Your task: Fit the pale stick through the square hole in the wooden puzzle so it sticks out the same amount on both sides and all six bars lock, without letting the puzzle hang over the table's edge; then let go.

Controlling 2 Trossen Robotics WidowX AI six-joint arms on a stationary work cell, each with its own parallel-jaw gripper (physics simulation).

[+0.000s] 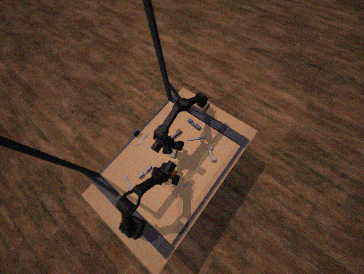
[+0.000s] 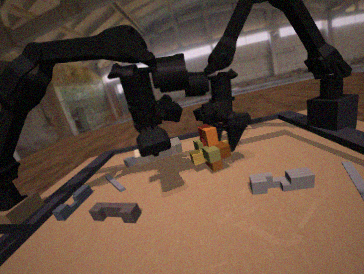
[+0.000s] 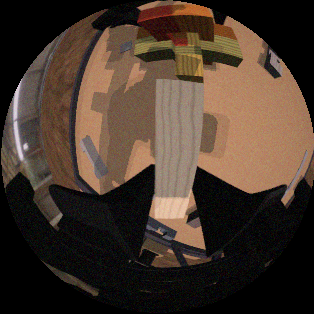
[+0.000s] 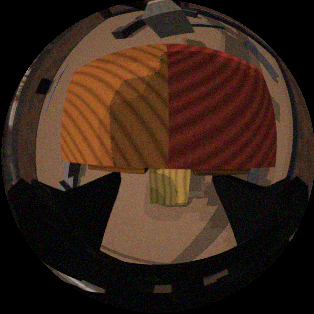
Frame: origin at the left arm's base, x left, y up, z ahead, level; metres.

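Seen in the pictures: left gripper, between the fingertips: (image 1: 176, 148) (image 3: 173, 169); right gripper, between the fingertips: (image 4: 168, 176); left arm's base, origin of its link: (image 1: 201, 103) (image 2: 11, 203) (image 3: 149, 252); right arm's base, origin of its link: (image 1: 132, 227) (image 2: 331, 97).
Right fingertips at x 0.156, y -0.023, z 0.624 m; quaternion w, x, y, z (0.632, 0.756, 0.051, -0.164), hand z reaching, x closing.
Offsets run from my right fingertips to a thing's top centre. Level surfaces: height alone.
The wooden puzzle (image 2: 210, 147) (image 3: 187, 44) (image 4: 166, 105) stands on the table {dy -0.042 m} (image 2: 205, 230) near its middle, a cross of orange, red, green and yellow bars. My left gripper (image 2: 152, 144) (image 3: 173, 169) (image 1: 168, 147) is shut on the pale stick {dx -0.056, dy +0.076, dz -0.175 m} (image 3: 178, 131) (image 2: 174, 145) near its back end. It holds the stick level, low over the table, pointing at the puzzle. The stick's far end is close to the yellow bar; I cannot tell whether they touch. My right gripper (image 2: 226, 129) (image 4: 168, 176) (image 1: 174, 174) is open and hangs just above the puzzle, fingers on either side.
Loose grey notched blocks lie around: a pale one {dx -0.159, dy -0.012, dz +0.085 m} (image 2: 281, 179) at the right, a dark one {dx -0.171, dy -0.012, dz -0.285 m} (image 2: 115, 210) and a blue-grey one {dx -0.107, dy -0.012, dz -0.455 m} (image 2: 71, 201) at the front left. Thin strips {dx -0.015, dy -0.032, dz -0.369 m} (image 2: 115, 182) {dx -0.195, dy -0.041, dz +0.226 m} (image 2: 355, 176) lie flat. A dark rail (image 2: 72, 182) frames the table; the right arm's base (image 2: 332, 112) stands at the back right.
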